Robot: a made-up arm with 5 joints. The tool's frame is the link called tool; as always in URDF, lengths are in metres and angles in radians. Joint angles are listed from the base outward. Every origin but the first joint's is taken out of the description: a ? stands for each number. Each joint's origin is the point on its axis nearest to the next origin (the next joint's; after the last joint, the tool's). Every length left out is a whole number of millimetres.
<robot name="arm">
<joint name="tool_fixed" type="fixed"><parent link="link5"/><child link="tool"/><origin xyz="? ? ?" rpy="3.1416 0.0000 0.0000"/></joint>
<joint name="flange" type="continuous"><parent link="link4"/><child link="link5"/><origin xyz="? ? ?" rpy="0.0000 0.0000 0.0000"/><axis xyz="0 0 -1"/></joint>
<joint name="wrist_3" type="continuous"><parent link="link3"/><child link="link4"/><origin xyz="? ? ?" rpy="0.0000 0.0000 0.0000"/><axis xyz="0 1 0"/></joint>
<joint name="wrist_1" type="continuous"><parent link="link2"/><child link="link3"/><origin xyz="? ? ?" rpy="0.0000 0.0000 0.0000"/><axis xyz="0 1 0"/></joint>
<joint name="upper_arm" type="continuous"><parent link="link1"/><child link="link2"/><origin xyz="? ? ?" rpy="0.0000 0.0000 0.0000"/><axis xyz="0 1 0"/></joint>
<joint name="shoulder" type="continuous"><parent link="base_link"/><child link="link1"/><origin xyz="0.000 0.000 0.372" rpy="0.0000 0.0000 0.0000"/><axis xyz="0 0 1"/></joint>
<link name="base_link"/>
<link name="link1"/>
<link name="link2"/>
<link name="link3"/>
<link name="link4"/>
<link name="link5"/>
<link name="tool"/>
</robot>
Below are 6 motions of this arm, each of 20 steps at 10 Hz.
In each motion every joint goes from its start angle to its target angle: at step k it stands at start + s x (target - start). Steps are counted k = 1, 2, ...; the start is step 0. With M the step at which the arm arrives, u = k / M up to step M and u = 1 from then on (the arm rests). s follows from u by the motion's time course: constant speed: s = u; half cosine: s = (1 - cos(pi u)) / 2; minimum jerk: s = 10 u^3 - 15 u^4 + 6 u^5.
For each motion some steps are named. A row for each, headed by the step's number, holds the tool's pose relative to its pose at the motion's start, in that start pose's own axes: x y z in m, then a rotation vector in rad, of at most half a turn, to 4 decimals.
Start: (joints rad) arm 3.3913 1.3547 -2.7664 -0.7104 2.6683
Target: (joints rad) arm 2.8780 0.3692 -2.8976 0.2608 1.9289
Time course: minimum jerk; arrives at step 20
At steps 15, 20:
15: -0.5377 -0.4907 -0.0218 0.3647 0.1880 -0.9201
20: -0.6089 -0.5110 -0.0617 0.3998 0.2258 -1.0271

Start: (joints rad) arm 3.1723 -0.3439 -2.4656 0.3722 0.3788
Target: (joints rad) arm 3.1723 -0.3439 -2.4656 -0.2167 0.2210
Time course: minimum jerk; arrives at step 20
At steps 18, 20:
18: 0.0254 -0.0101 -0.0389 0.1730 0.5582 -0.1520
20: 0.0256 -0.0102 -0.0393 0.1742 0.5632 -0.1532

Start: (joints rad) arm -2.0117 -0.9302 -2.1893 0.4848 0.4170
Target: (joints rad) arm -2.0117 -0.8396 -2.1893 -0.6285 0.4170
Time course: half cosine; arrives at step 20
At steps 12, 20:
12: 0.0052 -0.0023 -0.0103 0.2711 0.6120 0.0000
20: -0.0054 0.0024 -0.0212 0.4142 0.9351 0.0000

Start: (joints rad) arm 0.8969 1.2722 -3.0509 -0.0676 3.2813
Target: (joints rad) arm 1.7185 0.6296 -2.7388 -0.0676 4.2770
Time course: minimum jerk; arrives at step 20
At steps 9, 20:
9: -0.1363 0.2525 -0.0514 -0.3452 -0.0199 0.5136
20: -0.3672 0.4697 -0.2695 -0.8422 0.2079 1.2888

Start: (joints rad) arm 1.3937 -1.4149 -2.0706 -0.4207 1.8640
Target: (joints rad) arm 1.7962 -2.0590 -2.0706 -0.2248 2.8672
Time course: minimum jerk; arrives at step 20
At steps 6, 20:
6: 0.0215 -0.0856 -0.0214 0.0854 0.0171 0.2092
20: 0.1867 -0.4438 -0.2835 0.5861 -0.0829 1.1987

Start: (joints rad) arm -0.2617 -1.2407 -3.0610 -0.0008 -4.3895
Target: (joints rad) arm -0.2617 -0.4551 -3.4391 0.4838 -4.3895
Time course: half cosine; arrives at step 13
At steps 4, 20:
4: 0.0352 0.1052 0.0005 -0.1827 0.0611 0.0000
20: 0.1530 0.4572 -0.1334 -0.8460 0.2831 0.0000

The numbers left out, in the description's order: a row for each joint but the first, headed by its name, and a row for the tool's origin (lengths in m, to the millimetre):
tool: 0.000 0.000 0.000
flange: 0.051 0.000 -0.065
wrist_3: 0.073 0.000 -0.323
wrist_1: 0.076 0.000 0.407
upper_arm: 0.000 0.000 0.000

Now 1 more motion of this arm.
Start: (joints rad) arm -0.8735 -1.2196 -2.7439 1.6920 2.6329
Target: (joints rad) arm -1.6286 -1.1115 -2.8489 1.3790 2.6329
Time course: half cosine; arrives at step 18
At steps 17, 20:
17: -0.1393 0.4102 0.1532 0.5741 -0.0153 -0.5673
20: -0.1394 0.4132 0.1553 0.5778 -0.0156 -0.5723

